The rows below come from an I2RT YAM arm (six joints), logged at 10 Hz.
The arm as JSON. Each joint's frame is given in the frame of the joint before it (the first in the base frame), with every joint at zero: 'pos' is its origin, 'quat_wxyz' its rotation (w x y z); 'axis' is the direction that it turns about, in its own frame. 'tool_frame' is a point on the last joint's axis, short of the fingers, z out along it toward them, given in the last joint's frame.
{
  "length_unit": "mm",
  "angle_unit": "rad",
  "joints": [
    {
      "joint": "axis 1",
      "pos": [
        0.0,
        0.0,
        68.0
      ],
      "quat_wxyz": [
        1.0,
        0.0,
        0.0,
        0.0
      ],
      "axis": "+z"
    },
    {
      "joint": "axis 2",
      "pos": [
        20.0,
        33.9,
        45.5
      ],
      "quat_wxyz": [
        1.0,
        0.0,
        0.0,
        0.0
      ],
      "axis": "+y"
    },
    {
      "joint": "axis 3",
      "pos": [
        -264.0,
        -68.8,
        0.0
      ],
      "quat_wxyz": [
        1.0,
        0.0,
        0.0,
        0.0
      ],
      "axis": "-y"
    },
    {
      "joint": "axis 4",
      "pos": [
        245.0,
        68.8,
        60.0
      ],
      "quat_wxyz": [
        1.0,
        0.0,
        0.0,
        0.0
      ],
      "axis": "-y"
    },
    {
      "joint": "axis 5",
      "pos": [
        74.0,
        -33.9,
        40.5
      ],
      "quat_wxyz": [
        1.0,
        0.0,
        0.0,
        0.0
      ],
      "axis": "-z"
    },
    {
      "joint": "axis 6",
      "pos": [
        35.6,
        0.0,
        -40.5
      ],
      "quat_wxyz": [
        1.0,
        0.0,
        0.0,
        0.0
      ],
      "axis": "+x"
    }
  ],
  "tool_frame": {
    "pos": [
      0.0,
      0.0,
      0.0
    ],
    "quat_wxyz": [
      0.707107,
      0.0,
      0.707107,
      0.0
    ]
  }
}
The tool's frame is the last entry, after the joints.
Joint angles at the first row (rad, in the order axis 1, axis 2, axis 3, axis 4, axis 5, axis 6):
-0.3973 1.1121 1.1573 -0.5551 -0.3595 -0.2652
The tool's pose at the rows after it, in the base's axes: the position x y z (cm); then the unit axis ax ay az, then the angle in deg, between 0 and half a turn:
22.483, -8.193, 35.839, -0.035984, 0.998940, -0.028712, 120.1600
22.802, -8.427, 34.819, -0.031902, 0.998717, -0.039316, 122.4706
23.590, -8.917, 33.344, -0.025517, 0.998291, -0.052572, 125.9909
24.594, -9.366, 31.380, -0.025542, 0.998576, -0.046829, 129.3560
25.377, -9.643, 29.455, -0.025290, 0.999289, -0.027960, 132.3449
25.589, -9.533, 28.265, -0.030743, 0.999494, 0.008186, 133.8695
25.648, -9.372, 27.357, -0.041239, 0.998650, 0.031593, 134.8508
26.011, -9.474, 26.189, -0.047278, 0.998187, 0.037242, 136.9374
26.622, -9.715, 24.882, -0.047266, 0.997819, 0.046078, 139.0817
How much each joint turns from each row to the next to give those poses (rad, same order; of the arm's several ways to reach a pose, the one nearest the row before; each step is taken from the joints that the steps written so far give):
-0.0004 0.0034 -0.0220 -0.0230 0.0295 -0.0204
0.0003 0.0150 -0.0199 -0.0007 0.0295 -0.0151
-0.0001 0.0391 -0.0174 0.0027 0.0419 -0.0187
0.0002 0.0511 -0.0265 0.0167 0.0087 -0.0137
0.0000 0.0475 -0.0256 0.0115 -0.0135 -0.0028
0.0000 0.0220 -0.0192 -0.0058 -0.0537 0.0035
0.0015 0.0122 -0.0195 -0.0002 -0.0391 -0.0103
0.0015 0.0313 -0.0121 0.0020 -0.0012 -0.0186
0.0001 0.0459 -0.0055 0.0086 -0.0030 -0.0075

